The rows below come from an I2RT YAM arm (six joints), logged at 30 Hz.
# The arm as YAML. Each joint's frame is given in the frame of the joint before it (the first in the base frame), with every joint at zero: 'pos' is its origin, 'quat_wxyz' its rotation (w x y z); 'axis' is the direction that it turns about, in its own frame. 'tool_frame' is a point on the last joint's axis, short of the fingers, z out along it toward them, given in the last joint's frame.
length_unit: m
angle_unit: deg
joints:
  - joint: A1
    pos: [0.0, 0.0, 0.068]
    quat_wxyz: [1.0, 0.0, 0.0, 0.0]
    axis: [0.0, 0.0, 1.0]
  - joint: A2
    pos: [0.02, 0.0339, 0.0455]
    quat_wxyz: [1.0, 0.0, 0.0, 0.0]
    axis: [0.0, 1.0, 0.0]
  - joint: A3
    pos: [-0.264, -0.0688, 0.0]
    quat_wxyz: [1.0, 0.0, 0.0, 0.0]
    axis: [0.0, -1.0, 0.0]
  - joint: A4
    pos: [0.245, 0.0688, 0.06]
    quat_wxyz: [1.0, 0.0, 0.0, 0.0]
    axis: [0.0, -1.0, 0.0]
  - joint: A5
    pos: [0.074, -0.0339, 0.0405]
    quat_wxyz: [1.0, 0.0, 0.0, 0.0]
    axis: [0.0, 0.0, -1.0]
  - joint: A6
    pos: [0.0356, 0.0, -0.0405]
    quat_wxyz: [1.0, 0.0, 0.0, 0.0]
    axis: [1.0, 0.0, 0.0]
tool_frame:
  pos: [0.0, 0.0, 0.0]
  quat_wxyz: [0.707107, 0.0, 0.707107, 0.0]
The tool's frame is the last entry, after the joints.
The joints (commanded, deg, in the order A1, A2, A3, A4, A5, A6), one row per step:
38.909 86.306 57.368 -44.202 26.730 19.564
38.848 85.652 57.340 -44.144 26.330 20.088
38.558 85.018 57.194 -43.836 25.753 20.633
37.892 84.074 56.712 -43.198 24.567 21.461
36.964 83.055 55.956 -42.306 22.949 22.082
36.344 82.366 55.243 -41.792 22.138 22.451
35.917 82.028 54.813 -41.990 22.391 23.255
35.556 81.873 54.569 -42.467 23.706 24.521
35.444 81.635 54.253 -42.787 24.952 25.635
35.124 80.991 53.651 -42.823 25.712 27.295
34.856 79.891 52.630 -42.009 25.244 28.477
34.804 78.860 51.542 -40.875 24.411 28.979
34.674 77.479 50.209 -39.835 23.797 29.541
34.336 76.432 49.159 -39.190 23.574 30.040
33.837 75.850 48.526 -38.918 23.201 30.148
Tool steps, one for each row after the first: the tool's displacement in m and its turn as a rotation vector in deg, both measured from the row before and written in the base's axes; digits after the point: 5 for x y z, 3 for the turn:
-0.00079 -0.00073 0.00272 0.982 -0.388 -0.391
-0.00012 -0.00147 0.00215 1.193 -0.370 -0.578
0.00000 -0.00321 0.00193 1.971 -0.296 -0.991
0.00016 -0.00427 0.00095 2.216 -0.074 -0.908
-0.00046 -0.00340 -0.00036 1.082 0.018 -0.650
-0.00057 -0.00306 -0.00074 0.033 0.006 -1.212
-0.00020 -0.00313 -0.00055 -0.709 -0.424 -1.913
-0.00092 -0.00215 -0.00044 -0.635 -0.528 -1.492
-0.00139 -0.00329 -0.00007 0.246 -0.704 -1.989
-0.00224 -0.00272 -0.00005 1.466 -0.684 -1.107
-0.00243 -0.00140 -0.00060 1.508 -0.519 -0.174
-0.00339 -0.00262 -0.00047 1.378 -0.648 -0.371
-0.00227 -0.00318 -0.00068 0.795 -0.476 -0.670
-0.00088 -0.00292 -0.00078 0.464 -0.005 -0.440

